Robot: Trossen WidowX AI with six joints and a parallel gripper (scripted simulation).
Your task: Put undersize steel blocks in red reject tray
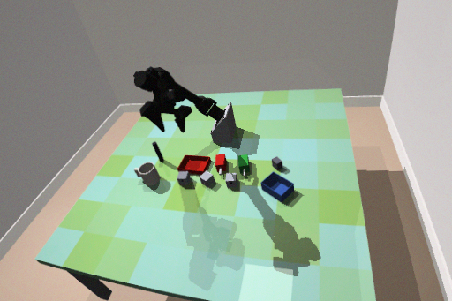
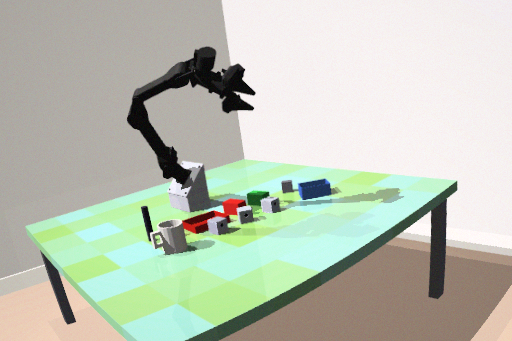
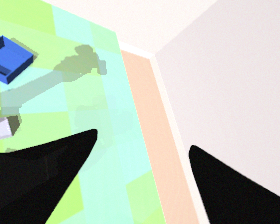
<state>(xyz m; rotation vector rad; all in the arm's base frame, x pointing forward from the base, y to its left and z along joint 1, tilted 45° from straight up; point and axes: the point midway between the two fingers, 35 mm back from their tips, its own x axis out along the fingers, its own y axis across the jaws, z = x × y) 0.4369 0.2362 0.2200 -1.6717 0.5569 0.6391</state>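
Now: the green GO gauge 38 cm below my gripper tip, 21 cm behind it and 14 cm to the left of it. The rest, counted from my gripper tip: steel block: 38 cm below, 13 cm behind, 10 cm to the left; then mug: 36 cm below, 32 cm to the right, 10 cm behind; then red reject tray: 39 cm below, 22 cm behind, 12 cm to the right.
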